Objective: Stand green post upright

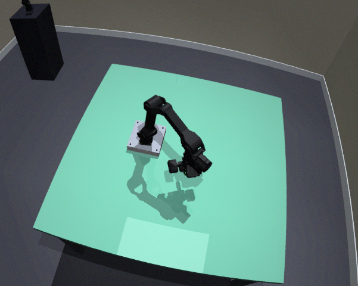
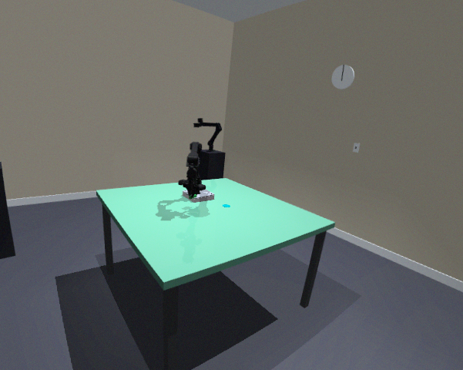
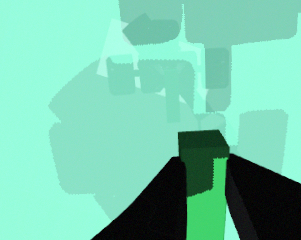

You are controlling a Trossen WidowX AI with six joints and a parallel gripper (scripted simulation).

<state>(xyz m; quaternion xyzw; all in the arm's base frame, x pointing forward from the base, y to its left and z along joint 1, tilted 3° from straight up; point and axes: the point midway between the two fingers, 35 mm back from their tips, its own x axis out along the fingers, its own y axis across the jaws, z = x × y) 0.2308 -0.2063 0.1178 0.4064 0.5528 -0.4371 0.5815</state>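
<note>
Right now the green post is 10 mm behind my gripper tip and 20 mm to the left of it. From my gripper tip the other things lie so: cyan circle (20 mm ahead, 310 mm to the left, 110 mm below).
</note>
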